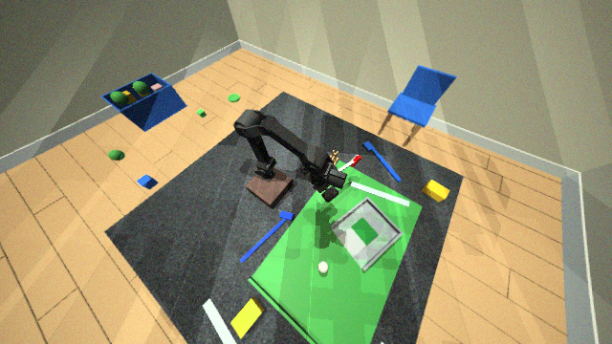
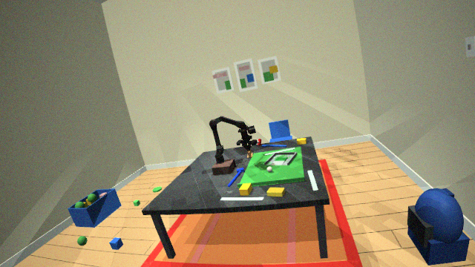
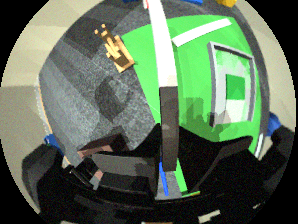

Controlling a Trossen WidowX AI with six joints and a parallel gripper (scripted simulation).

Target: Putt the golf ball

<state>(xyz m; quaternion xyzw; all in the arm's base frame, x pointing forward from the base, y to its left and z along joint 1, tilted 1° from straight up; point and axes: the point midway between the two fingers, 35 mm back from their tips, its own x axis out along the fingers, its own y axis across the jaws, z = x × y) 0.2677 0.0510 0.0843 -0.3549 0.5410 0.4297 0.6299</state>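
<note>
Now: the blue putter 110 mm behind my gripper tip, 280 mm to the right of it and 110 mm below it. Also, from my gripper tip: green mat (210 mm ahead, 130 mm to the right, 120 mm below); red putter (40 mm ahead, 110 mm to the left, 20 mm above); small wooden stand (30 mm behind, 210 mm to the left, 80 mm below).
</note>
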